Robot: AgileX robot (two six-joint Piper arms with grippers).
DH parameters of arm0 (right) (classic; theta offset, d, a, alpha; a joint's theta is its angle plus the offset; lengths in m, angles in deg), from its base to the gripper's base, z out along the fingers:
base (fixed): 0 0 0 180
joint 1: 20.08 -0.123 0 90
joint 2: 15.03 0 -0.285 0
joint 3: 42.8 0 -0.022 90
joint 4: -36.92 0.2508 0 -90
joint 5: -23.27 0 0.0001 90
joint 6: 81.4 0.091 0 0
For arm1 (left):
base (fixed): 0 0 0 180
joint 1: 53.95 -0.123 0 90
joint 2: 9.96 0 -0.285 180
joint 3: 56.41 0 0.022 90
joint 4: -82.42 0.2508 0 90
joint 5: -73.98 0 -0.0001 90
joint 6: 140.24 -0.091 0 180
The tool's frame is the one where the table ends.
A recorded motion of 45 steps. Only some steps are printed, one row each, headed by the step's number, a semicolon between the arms.
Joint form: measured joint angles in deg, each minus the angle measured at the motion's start. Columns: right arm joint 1, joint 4, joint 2, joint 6, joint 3, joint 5; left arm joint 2, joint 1, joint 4, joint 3, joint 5, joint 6.
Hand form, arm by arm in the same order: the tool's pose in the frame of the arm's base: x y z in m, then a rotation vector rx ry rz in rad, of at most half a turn. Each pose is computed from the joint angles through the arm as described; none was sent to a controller.
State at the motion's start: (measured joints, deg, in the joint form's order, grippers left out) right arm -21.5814 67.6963 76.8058 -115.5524 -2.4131 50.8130; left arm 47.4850 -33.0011 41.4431 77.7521 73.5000 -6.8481
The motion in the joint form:
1: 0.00 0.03 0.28 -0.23 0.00 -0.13; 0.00 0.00 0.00 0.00 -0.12 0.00
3: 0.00 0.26 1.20 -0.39 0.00 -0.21; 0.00 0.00 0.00 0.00 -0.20 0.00
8: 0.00 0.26 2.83 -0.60 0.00 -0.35; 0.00 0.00 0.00 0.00 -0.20 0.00
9: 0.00 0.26 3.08 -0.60 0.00 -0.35; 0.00 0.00 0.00 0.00 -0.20 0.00
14: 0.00 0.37 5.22 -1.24 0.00 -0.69; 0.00 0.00 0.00 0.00 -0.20 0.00
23: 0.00 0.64 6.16 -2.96 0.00 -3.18; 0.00 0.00 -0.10 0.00 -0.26 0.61
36: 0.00 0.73 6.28 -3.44 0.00 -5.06; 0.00 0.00 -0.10 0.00 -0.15 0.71
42: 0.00 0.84 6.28 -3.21 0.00 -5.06; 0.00 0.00 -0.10 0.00 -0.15 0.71
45: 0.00 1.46 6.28 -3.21 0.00 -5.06; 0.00 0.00 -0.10 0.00 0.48 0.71
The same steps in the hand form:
1: 0.2448 0.0279 0.1734 -0.2558 2.6961 0.2990; 0.1725 -0.0654 0.3067 0.4087 1.7515 -0.1851
3: 0.2457 0.0280 0.1696 -0.2532 2.7100 0.3030; 0.1725 -0.0654 0.3068 0.4078 1.7506 -0.1844
8: 0.2472 0.0280 0.1626 -0.2552 2.7355 0.3050; 0.1725 -0.0654 0.3068 0.4078 1.7506 -0.1844
9: 0.2473 0.0280 0.1615 -0.2548 2.7398 0.3058; 0.1725 -0.0654 0.3068 0.4078 1.7506 -0.1844
14: 0.2491 0.0278 0.1524 -0.2630 2.7698 0.3064; 0.1725 -0.0654 0.3068 0.4078 1.7506 -0.1844
23: 0.2531 0.0263 0.1491 -0.2832 2.7465 0.2715; 0.1726 -0.0653 0.3069 0.3963 1.7527 -0.1927
36: 0.2557 0.0249 0.1492 -0.2819 2.7221 0.2452; 0.1725 -0.0654 0.3068 0.3960 1.7544 -0.1949
42: 0.2558 0.0250 0.1492 -0.2741 2.7228 0.2476; 0.1725 -0.0654 0.3068 0.3960 1.7544 -0.1949
45: 0.2559 0.0253 0.1494 -0.2610 2.7222 0.2551; 0.1721 -0.0660 0.3060 0.4030 1.7616 -0.2006

